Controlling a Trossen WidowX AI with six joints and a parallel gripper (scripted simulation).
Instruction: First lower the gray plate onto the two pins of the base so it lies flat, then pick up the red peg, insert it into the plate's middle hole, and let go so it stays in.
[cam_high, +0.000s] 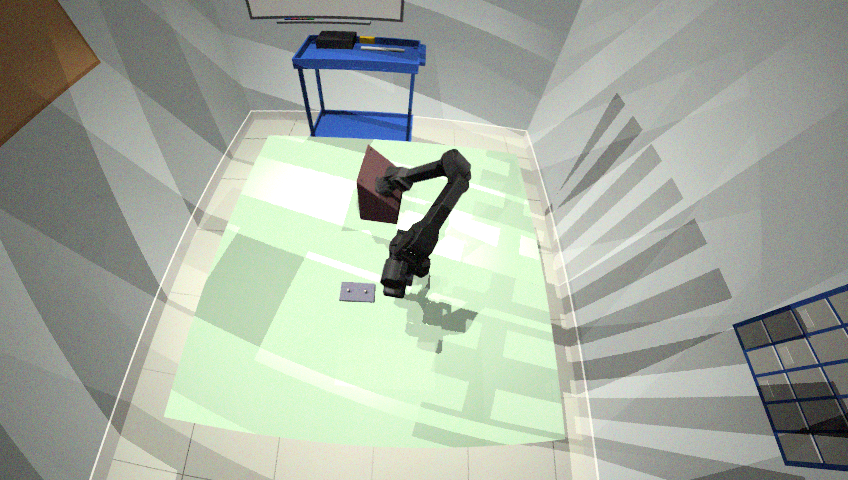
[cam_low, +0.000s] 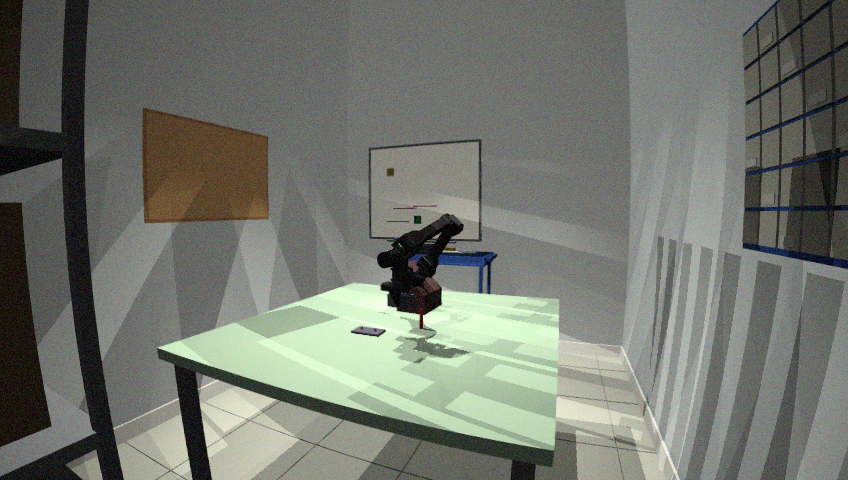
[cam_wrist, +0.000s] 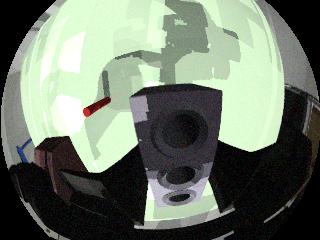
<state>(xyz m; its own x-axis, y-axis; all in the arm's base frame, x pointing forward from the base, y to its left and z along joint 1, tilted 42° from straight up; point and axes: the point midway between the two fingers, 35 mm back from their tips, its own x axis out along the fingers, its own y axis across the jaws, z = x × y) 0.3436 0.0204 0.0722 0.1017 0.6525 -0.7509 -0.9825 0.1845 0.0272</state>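
The base is 140 mm to the right of my gripper tip, 110 mm below it and 10 mm ahead of it. The rest, counted from my gripper tip: gray plate 30 mm above; then red peg 110 mm behind, 80 mm below, 40 mm to the left.
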